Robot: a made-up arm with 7 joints.
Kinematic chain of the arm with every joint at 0, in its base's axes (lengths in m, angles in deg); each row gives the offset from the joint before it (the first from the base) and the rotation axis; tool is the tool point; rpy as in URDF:
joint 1: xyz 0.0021 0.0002 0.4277 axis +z
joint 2: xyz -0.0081 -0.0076 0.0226 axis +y
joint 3: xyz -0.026 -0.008 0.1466 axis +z
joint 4: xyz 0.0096 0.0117 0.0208 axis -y
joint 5: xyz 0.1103 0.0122 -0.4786 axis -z
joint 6: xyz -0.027 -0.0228 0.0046 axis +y
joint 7: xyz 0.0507 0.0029 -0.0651 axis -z
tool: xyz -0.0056 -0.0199 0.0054 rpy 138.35 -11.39 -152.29
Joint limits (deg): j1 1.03..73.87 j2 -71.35..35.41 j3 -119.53..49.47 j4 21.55..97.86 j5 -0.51..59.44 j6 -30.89..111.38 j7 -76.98..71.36
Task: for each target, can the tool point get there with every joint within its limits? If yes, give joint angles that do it. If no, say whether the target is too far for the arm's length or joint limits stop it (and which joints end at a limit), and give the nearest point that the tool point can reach.
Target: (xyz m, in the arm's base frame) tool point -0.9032 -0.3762 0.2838
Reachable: no: too far | nearest point -0.4761 -0.4358 0.3623 | short by 0.438 m
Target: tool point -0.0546 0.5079 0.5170
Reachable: yes | joints 63.71 -4.45 33.53 62.27 13.81 7.63 -65.76
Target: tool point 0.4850 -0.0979 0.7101
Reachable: yes | joints 66.92 -38.01 -62.83 82.70 24.86 63.24 54.27
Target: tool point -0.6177 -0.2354 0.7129
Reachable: no: joint limits stop it (at a limit: joint 1, joint 2, joint 3, joint 4, joint 5, joint 7) | nearest point -0.4625 -0.0766 0.7667 | short by 0.228 m
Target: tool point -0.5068 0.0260 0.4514
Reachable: no: joint limits stop it (at a limit: joint 1, joint 2, joint 3, joint 5, joint 6, joint 7) | nearest point -0.4010 0.0962 0.6841 | short by 0.265 m
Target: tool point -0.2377 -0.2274 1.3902
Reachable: no: too far | nearest point -0.1541 -0.1535 1.0515 | short by 0.357 m
